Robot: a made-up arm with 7 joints.
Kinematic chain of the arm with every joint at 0, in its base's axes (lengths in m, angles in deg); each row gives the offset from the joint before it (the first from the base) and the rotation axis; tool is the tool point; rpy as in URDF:
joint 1: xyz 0 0 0.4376 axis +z
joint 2: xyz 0 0 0 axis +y
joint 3: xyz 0 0 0.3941 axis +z
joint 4: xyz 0.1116 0 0 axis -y
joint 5: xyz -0.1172 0 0.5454 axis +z
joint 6: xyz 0 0 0 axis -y
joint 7: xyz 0.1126 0 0 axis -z
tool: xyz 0 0 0 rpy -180 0 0
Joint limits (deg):
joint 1: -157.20..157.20
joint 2: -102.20..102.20
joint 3: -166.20..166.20
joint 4: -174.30..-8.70
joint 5: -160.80..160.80
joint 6: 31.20..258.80
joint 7: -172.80..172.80
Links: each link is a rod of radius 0.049 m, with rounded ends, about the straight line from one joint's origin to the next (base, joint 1, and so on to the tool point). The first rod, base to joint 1, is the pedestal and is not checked.
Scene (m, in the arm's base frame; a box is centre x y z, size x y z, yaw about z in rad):
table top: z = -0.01
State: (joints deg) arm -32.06 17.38 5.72 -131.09 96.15 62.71 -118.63
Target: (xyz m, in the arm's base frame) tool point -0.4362 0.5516 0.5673
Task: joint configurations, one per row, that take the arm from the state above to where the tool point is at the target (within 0.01 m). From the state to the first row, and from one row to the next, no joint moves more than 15 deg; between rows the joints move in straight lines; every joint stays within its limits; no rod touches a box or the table.
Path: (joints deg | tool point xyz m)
1: -19.70 14.80 18.22 -130.11 96.02 60.60 -118.63 | 0.6822 0.0380 0.3474
2: -7.34 12.23 30.72 -129.13 95.89 58.50 -118.63 | 0.6125 0.3256 0.4018
3: 5.02 9.65 43.22 -128.15 95.77 56.39 -118.63 | 0.4232 0.5572 0.4554
4: 17.37 7.07 55.72 -127.17 95.64 54.29 -118.63 | 0.1494 0.6860 0.5032
5: 29.73 4.50 68.22 -126.19 95.51 52.18 -118.63 | -0.1568 0.6848 0.5414
6: 42.09 1.92 80.73 -125.21 95.38 50.08 -118.63 | -0.4362 0.5516 0.5673

